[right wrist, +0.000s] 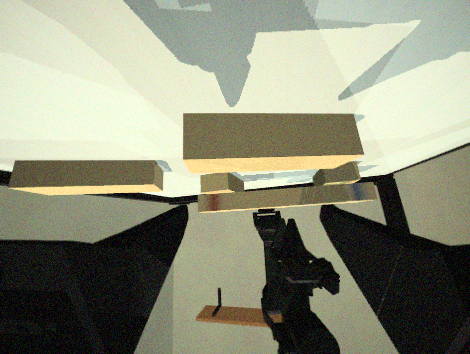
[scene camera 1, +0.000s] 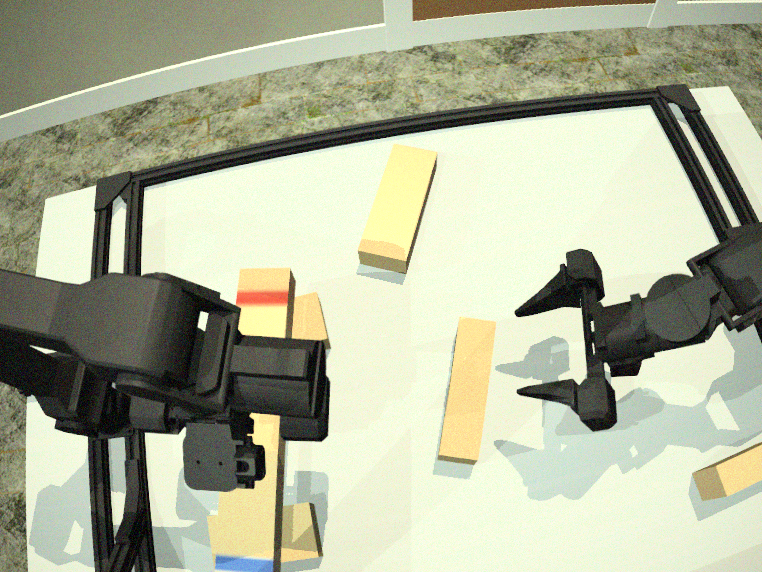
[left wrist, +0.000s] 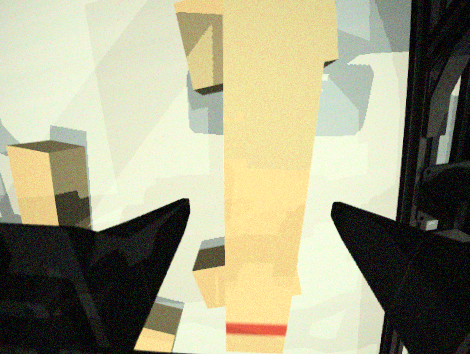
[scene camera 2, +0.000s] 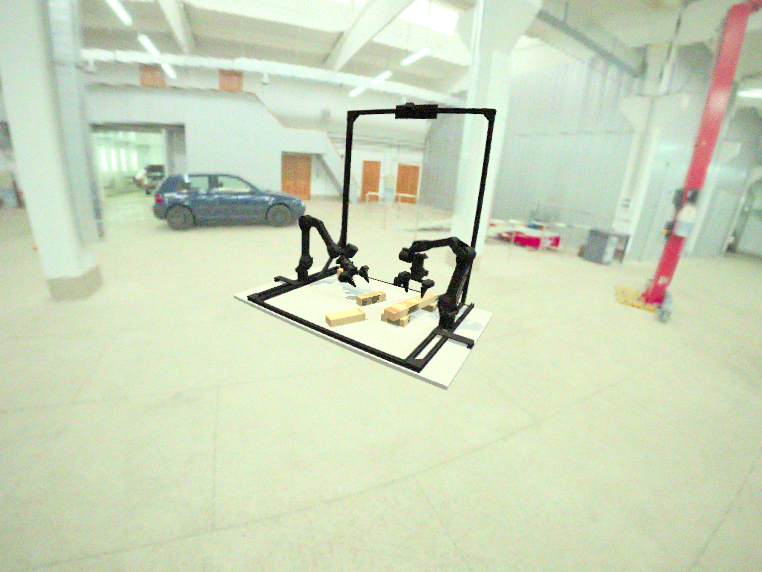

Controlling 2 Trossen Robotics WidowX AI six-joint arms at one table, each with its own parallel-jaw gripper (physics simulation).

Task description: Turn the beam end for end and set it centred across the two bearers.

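Places are measured from the left arm's base along level axes (x down, y left, z ahead), in metres.
Pixels of known places: left gripper, fingertip midpoint: [right wrist: 285, 218] [scene camera 1: 250, 423] [left wrist: 260, 206] [scene camera 2: 414, 295]; right gripper, fingertip midpoint: [right wrist: 253, 211] [scene camera 1: 516, 352] [scene camera 2: 362, 284]; left arm's base, link origin: [scene camera 1: 112, 413] [left wrist: 446, 190] [scene camera 2: 446, 326]; right arm's base, link origin: [scene camera 2: 302, 280].
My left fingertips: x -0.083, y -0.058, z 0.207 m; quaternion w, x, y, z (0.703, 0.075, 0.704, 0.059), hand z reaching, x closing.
For each thing: its top centre in the pictures, then the offset to it from my left fingertips.
- long wooden beam, top centre: [left wrist: 265, 194] [scene camera 1: 251, 426] [right wrist: 282, 206] [scene camera 2: 414, 300] dx +0.026, dy +0.004, dz -0.006 m
- red-end bearer, top centre: [scene camera 1: 274, 326] [left wrist: 247, 283] [right wrist: 225, 194] [scene camera 2: 395, 314] dx +0.064, dy +0.131, dz +0.027 m
- blue-end bearer, top centre: [left wrist: 258, 30] [scene camera 1: 261, 536] [right wrist: 334, 186] [scene camera 2: 425, 301] dx +0.064, dy -0.117, dz -0.021 m
- loose block, top centre: [right wrist: 271, 164] [scene camera 1: 469, 386] [left wrist: 40, 223] [scene camera 2: 371, 294] dx +0.058, dy +0.012, dz +0.239 m
- third block, top centre: [scene camera 1: 756, 464] dx +0.039, dy -0.169, dz +0.554 m
The long wooden beam [scene camera 1: 249, 511] [scene camera 2: 409, 306] [left wrist: 265, 200] [right wrist: 260, 199] lies across two bearers, its red band [scene camera 1: 262, 298] [left wrist: 256, 329] at the top and its blue band [scene camera 1: 244, 563] at the bottom in scene camera 1. The red-end bearer [scene camera 1: 309, 317] [left wrist: 207, 285] and blue-end bearer [scene camera 1: 300, 530] [left wrist: 205, 50] jut out from under it. My left gripper [scene camera 2: 414, 291] [left wrist: 260, 206] is open above the beam, one finger on either side in its wrist view; its arm hides the beam's middle in scene camera 1. My right gripper [scene camera 1: 517, 352] [scene camera 2: 360, 283] is open and empty, away from the beam.
A loose block [scene camera 1: 467, 390] [scene camera 2: 371, 298] [left wrist: 32, 185] [right wrist: 272, 135] lies between the grippers. Another block [scene camera 1: 400, 203] [scene camera 2: 345, 317] [right wrist: 85, 175] lies toward the top of scene camera 1. A third block [scene camera 1: 732, 474] lies at its right edge. A black frame [scene camera 1: 393, 130] borders the table.
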